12 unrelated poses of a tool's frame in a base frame.
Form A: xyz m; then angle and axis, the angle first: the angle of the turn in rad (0 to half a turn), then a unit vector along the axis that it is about.
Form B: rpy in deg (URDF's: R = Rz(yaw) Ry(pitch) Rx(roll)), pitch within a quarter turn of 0, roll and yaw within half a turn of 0; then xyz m. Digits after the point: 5 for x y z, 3 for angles.
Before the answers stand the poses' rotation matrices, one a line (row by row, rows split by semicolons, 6 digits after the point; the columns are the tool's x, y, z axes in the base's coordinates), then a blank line. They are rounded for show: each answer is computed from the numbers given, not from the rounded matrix.
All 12 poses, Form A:
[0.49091, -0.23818, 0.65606, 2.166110, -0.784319, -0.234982, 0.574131]
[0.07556, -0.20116, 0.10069, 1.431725, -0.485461, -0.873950, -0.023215]
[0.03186, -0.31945, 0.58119, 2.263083, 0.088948, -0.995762, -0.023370]
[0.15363, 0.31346, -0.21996, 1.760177, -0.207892, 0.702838, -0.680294]
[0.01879, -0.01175, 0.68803, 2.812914, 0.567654, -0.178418, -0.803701]
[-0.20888, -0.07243, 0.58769, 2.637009, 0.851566, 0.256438, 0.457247]
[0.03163, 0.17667, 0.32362, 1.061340, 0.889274, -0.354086, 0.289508]
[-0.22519, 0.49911, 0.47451, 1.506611, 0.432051, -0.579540, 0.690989]
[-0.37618, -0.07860, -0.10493, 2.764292, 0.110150, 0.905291, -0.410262]
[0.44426, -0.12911, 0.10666, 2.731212, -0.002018, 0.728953, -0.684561]
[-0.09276, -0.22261, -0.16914, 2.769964, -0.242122, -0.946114, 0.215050]
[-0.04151, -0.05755, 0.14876, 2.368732, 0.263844, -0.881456, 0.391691]
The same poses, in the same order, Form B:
0.399349 -0.187714 -0.897376; 0.763016 -0.474588 0.438831; -0.508259 -0.859959 -0.046298
0.341626 0.388446 -0.855804; 0.342464 0.796533 0.498250; 0.875220 -0.463298 0.139088
-0.625337 -0.127116 -0.769932; -0.163096 0.986143 -0.030346; 0.763121 0.106596 -0.637404
-0.136896 0.494510 0.858323; -0.841751 0.398723 -0.363971; -0.522220 -0.772321 0.361672
-0.319256 0.062291 -0.945619; -0.456567 -0.884508 0.095879; -0.830435 0.462348 0.310825
0.484581 0.188480 0.854200; 0.630586 -0.752050 -0.191785; 0.606253 0.631582 -0.483282
0.892832 -0.414055 -0.177229; 0.091431 0.551933 -0.828861; 0.441012 0.723829 0.530641
0.238836 -0.923896 -0.298953; 0.455236 0.378465 -0.805931; 0.857740 0.056391 0.510982
-0.906250 0.343567 0.246318; 0.041276 0.651796 -0.757270; -0.420723 -0.676109 -0.604871
-0.916961 0.270291 0.293470; -0.275931 0.101655 -0.955787; -0.288174 -0.957397 -0.018632
-0.818493 0.364420 -0.444148; 0.520604 0.797420 -0.305112; 0.242983 -0.480957 -0.842401
-0.596465 -0.672538 -0.438088; -0.125592 0.617290 -0.776647; 0.792752 -0.408222 -0.452657

[-93.082, 30.548, 62.373, 0.49091, -0.23818, 0.65606]
[-73.290, -61.071, 45.070, 0.07556, -0.20116, 0.10069]
[170.506, -49.740, -165.382, 0.03186, -0.31945, 0.58119]
[-64.907, 31.481, -99.237, 0.15363, 0.31346, -0.21996]
[56.088, 56.143, -124.963, 0.01879, -0.01175, 0.68803]
[127.423, -37.319, 52.459, -0.20888, -0.07243, 0.58769]
[53.755, -26.168, 5.847, 0.03163, 0.17667, 0.32362]
[6.298, -59.064, 62.317, -0.22519, 0.49911, 0.47451]
[-131.817, 24.880, 177.392, -0.37618, -0.07860, -0.10493]
[-91.115, 16.749, -163.252, 0.44426, -0.12911, 0.10666]
[-150.276, -14.063, 147.542, -0.09276, -0.22261, -0.16914]
[-137.955, -52.443, -168.109, -0.04151, -0.05755, 0.14876]

